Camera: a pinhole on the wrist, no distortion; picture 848 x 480 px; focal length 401.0 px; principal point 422.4 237.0 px. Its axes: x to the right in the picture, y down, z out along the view. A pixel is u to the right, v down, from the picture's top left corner.
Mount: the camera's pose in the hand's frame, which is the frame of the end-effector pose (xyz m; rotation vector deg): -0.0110 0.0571 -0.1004 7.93 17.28 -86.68
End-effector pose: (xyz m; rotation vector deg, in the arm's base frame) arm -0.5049 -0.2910 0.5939 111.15 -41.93 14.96
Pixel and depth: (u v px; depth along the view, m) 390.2 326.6 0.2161
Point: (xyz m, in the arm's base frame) -0.4813 -0.4116 0.5851
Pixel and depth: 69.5 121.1 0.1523
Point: -0.6336 -0.3949 0.6373
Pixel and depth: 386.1 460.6 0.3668
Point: -0.3527 -0.5871 0.5912
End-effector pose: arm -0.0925 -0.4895 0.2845 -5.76 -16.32 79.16
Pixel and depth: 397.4 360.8 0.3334
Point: -0.1190 -0.3875 0.5101
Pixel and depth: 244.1 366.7 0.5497
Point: -0.3237 -0.2930 0.7371
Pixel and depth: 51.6 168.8 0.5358
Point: -0.6074 -0.5273 0.7241
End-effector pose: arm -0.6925 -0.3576 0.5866 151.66 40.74 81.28
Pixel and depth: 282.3 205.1 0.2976
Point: -0.4954 -0.3900 0.4777
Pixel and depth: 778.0 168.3 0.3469
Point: -0.7074 -0.0417 0.3947
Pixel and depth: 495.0 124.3 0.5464
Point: -0.4858 -0.1568 0.2218
